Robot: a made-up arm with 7 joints.
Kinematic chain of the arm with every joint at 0, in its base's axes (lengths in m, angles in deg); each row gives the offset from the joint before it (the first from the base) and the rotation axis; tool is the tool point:
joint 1: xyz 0 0 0.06 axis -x
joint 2: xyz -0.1 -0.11 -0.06 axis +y
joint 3: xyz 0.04 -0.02 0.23 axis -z
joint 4: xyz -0.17 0.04 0 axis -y
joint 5: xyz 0.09 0.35 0 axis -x
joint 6: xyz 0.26 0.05 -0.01 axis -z
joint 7: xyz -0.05 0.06 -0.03 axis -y
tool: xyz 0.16 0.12 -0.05
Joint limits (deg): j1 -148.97..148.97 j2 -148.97..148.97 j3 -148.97..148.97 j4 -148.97..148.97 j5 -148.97..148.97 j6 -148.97..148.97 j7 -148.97..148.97
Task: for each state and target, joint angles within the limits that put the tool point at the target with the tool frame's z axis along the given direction. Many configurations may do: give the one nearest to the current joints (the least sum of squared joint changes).
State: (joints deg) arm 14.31 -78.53 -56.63 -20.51 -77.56 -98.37 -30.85
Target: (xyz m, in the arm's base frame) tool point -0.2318 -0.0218 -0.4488 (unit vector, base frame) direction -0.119 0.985 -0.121
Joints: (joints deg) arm 34.03 -74.15 -31.66 -50.18 -37.92 -69.70 -74.02
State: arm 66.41 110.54 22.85 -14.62 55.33 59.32 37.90
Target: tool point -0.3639 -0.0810 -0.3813 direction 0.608 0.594 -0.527
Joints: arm 70.01 125.69 4.17 -28.80 61.90 27.71 58.45
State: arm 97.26 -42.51 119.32 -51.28 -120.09 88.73 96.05
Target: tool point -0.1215 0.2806 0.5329 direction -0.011 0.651 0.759
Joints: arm 104.51 -72.32 106.57 -19.11 -63.66 136.06 114.74
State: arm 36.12 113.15 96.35 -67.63 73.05 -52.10 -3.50
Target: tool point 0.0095 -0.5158 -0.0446 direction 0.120 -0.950 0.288
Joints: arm 69.39 72.94 132.00 -75.19 81.48 -69.80 -15.54
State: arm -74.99 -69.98 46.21 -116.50 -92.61 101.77 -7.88
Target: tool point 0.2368 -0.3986 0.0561 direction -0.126 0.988 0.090
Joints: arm -107.14 -82.77 76.29 -74.73 -89.03 103.31 -2.81
